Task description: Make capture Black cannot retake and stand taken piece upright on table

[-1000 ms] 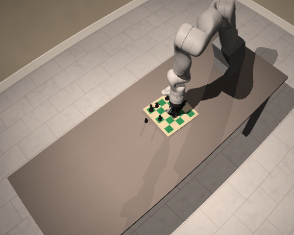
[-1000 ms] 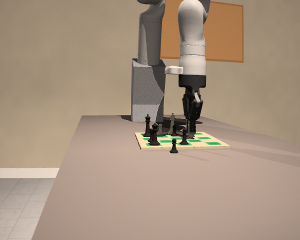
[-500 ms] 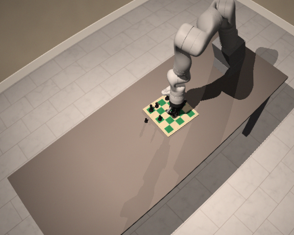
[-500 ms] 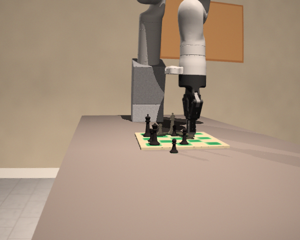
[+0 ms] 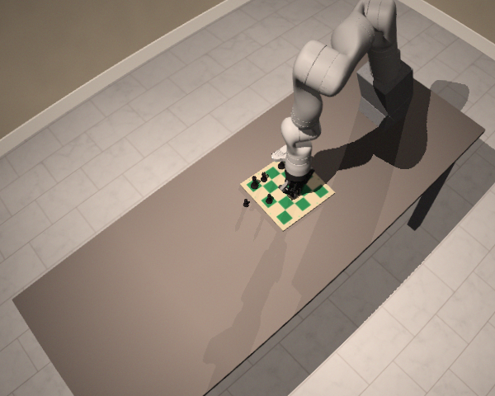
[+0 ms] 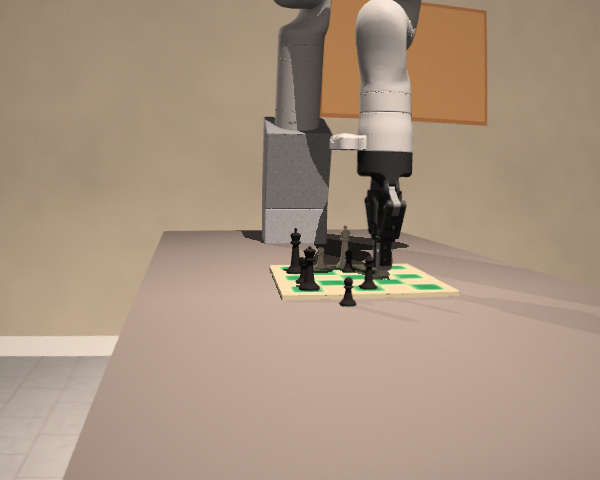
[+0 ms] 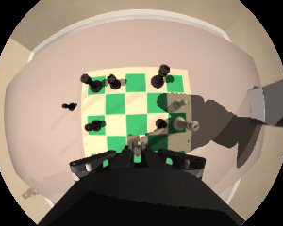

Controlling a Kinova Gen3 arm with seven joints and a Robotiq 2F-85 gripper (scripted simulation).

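The white rook is 10 mm below my hand. The rest, counted from my hand: white pawn 80 mm to the right, 80 mm behind, 20 mm below; board 40 mm to the right, 30 mm below; white king 80 mm behind, 40 mm to the right.
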